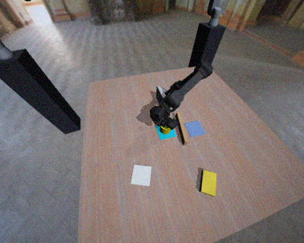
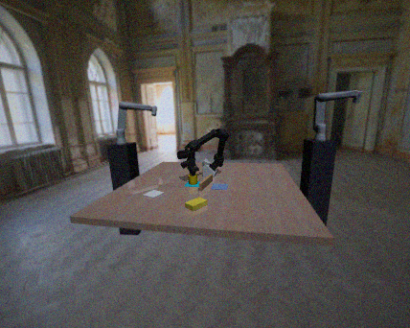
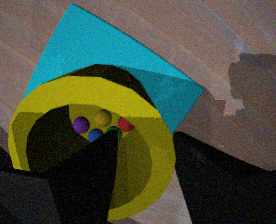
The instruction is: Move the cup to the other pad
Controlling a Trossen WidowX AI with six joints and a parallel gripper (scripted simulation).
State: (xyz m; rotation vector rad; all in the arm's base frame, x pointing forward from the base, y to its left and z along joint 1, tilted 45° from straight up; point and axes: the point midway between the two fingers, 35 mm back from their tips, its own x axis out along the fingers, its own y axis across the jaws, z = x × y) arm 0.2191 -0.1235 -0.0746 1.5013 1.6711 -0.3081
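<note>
My gripper tip is 20 mm short of the yellow cup, 10 mm to the right of it and 10 mm above it. The rest, counted from my gripper tip: low wooden bar 110 mm to the left, 50 mm ahead, 30 mm below; white pad 240 mm ahead, 220 mm to the right, 40 mm below; cyan pad 50 mm below, 30 mm ahead, 10 mm to the left.
</note>
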